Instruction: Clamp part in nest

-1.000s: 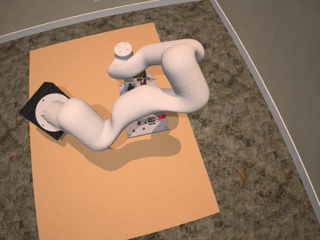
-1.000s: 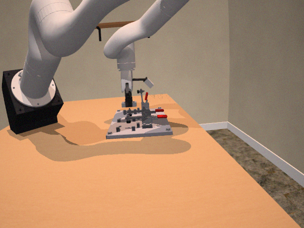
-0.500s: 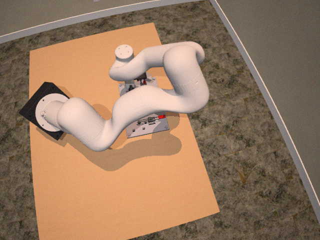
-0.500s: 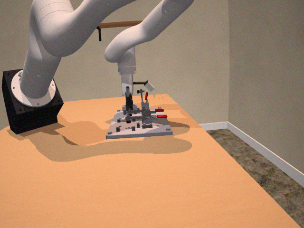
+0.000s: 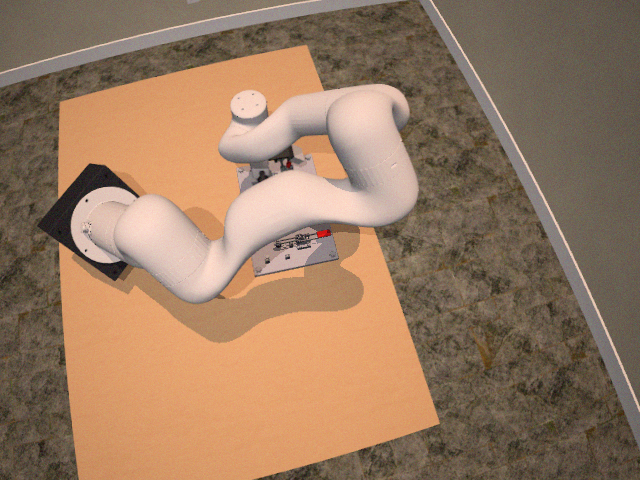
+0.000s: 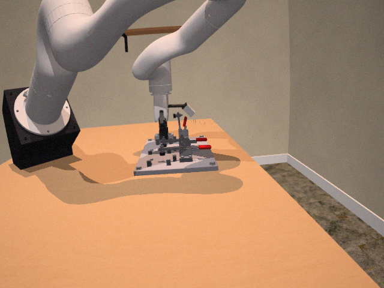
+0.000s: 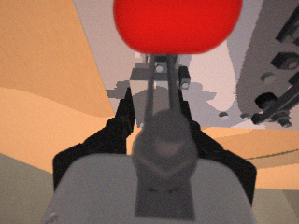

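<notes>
The grey block lies 10 mm below my hand. From my hand the other things lie so: grey fixture plate: 20 mm ahead, 120 mm to the right, 40 mm below.
</notes>
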